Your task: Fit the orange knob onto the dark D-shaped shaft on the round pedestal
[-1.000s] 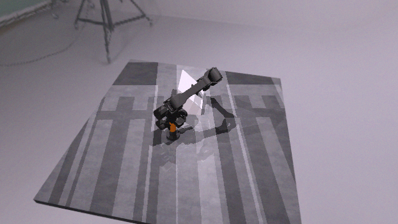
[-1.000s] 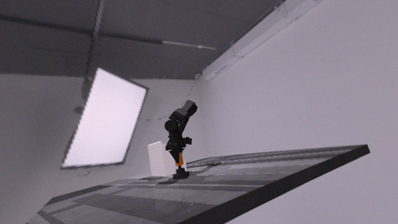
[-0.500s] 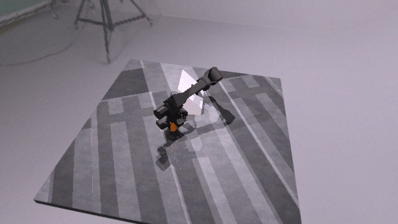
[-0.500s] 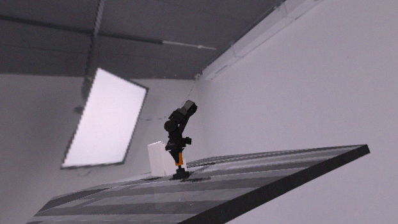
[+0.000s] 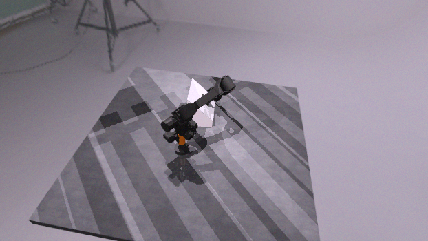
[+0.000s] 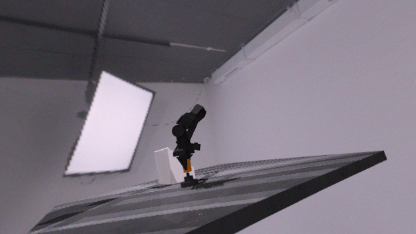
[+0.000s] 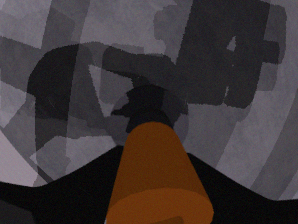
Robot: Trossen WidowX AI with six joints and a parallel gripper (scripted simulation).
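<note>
Now: the orange knob 20 mm above my gripper tip. Round my gripper tip: dark pedestal (40 mm below).
</note>
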